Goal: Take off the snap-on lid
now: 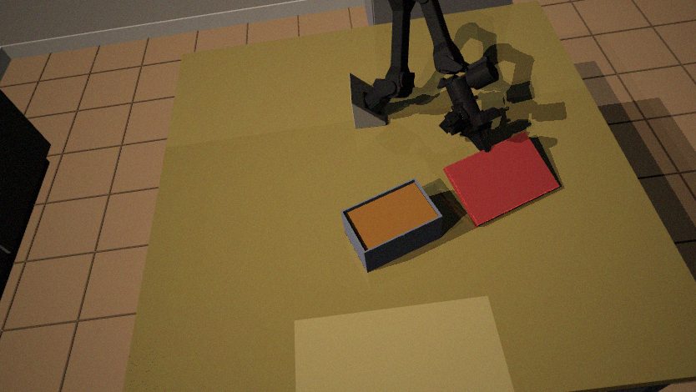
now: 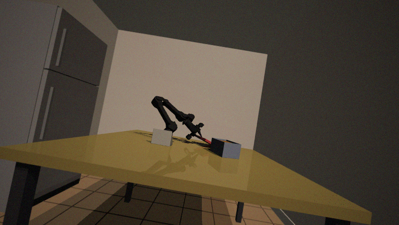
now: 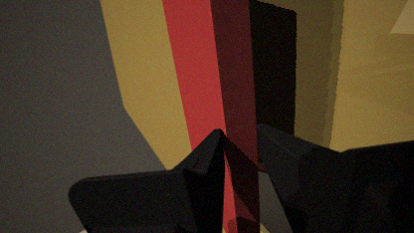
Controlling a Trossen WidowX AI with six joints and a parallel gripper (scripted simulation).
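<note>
The red lid is 7 cm ahead of my gripper tip, 3 cm to the left of it and 2 cm below it. Also, from my gripper tip: blue-grey storage box: 27 cm to the right, 18 cm ahead, 1 cm below.
</note>
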